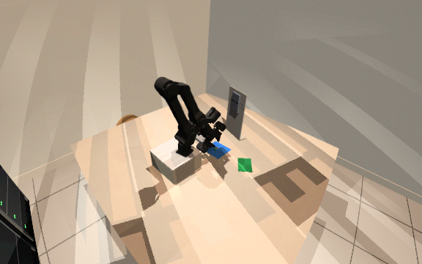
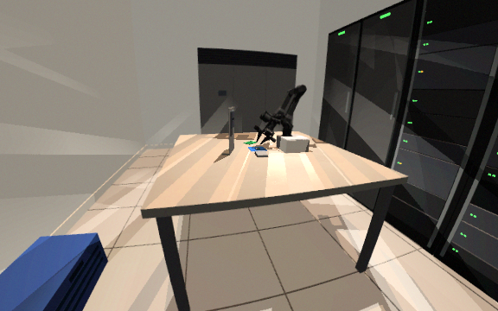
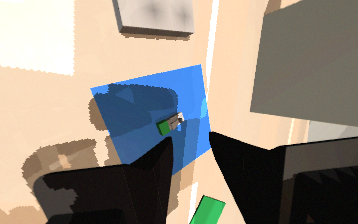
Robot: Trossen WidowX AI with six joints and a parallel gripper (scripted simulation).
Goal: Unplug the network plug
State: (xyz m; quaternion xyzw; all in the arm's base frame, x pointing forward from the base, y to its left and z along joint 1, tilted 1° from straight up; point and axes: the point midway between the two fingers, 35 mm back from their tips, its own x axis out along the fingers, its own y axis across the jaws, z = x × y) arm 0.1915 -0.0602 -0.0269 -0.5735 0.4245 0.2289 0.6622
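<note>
My gripper tip is now 10 mm short of the plug and 30 mm above it. From my gripper tip the other things lie so: upright panel: 210 mm ahead, 10 mm to the right, 100 mm above; then blue square: 10 mm ahead, 40 mm below.
</note>
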